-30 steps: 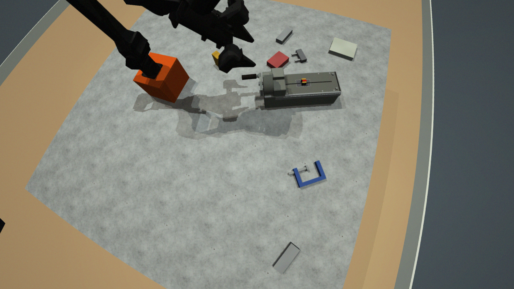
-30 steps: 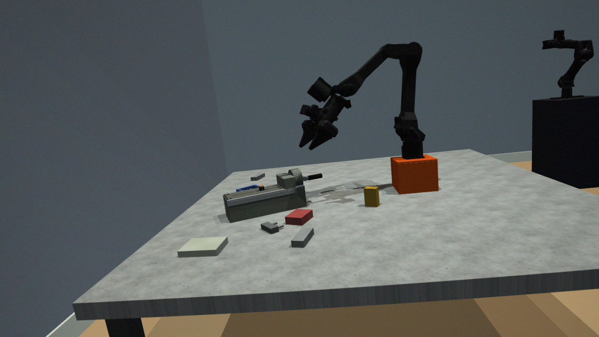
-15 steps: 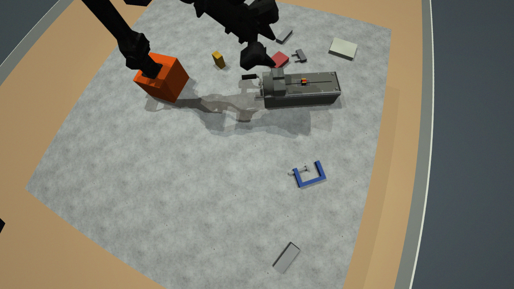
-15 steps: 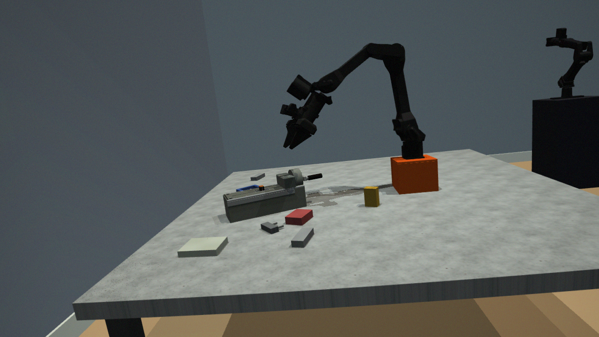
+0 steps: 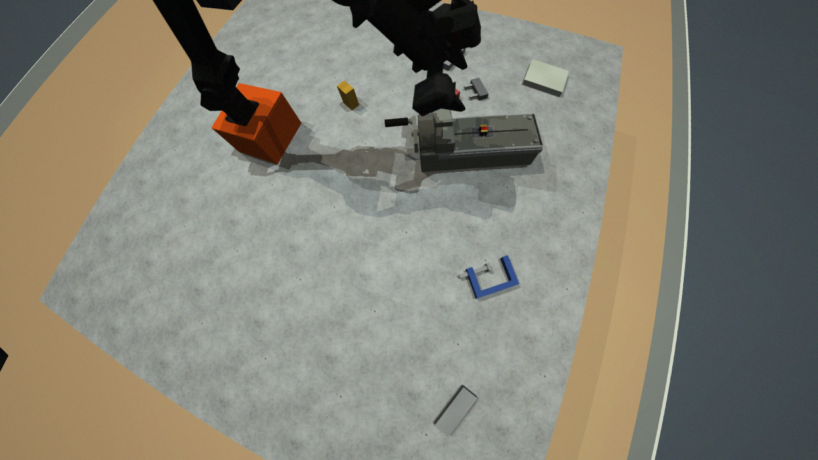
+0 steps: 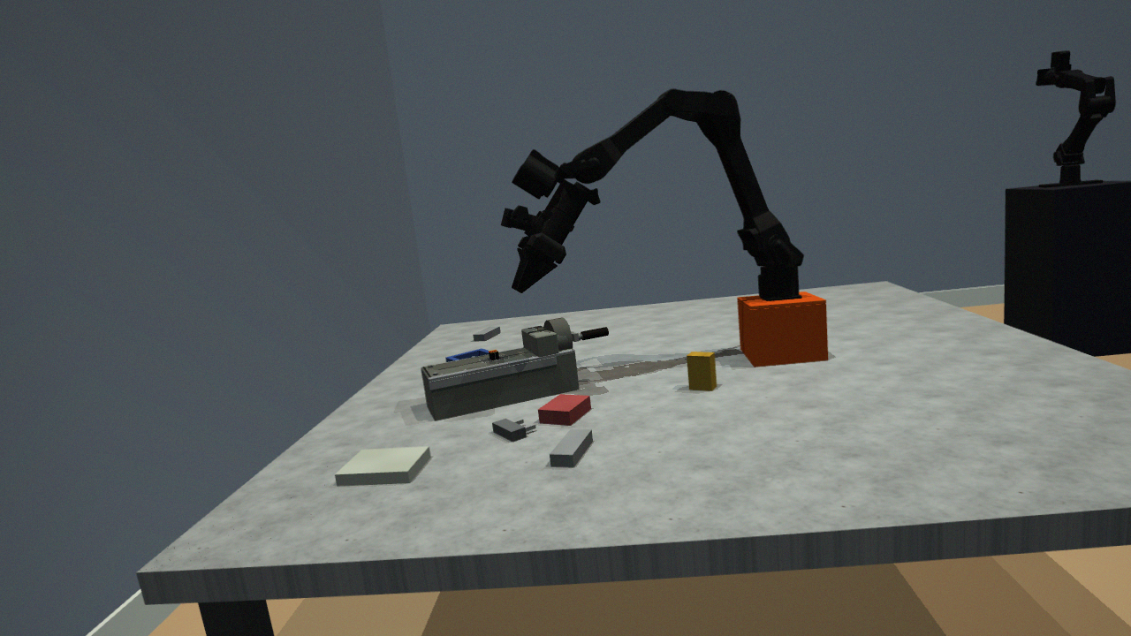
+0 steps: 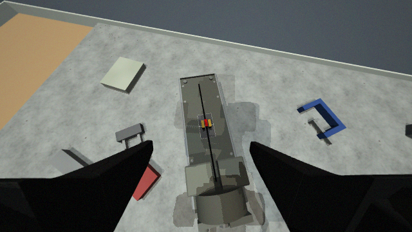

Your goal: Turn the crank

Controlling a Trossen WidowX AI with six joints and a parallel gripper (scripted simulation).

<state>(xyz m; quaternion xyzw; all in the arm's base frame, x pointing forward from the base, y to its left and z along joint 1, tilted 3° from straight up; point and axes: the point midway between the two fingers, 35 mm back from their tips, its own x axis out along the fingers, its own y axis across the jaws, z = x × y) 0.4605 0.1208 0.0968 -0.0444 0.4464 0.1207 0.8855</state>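
My gripper tip is now 130 mm past the black crank handle, 100 mm above it and 40 mm to the left of it. Also, from my gripper tip: red pointer 110 mm below, 50 mm ahead, 10 mm to the left; grey bracket 190 mm to the left, 180 mm below; red block 180 mm below, 130 mm to the left, 80 mm behind.
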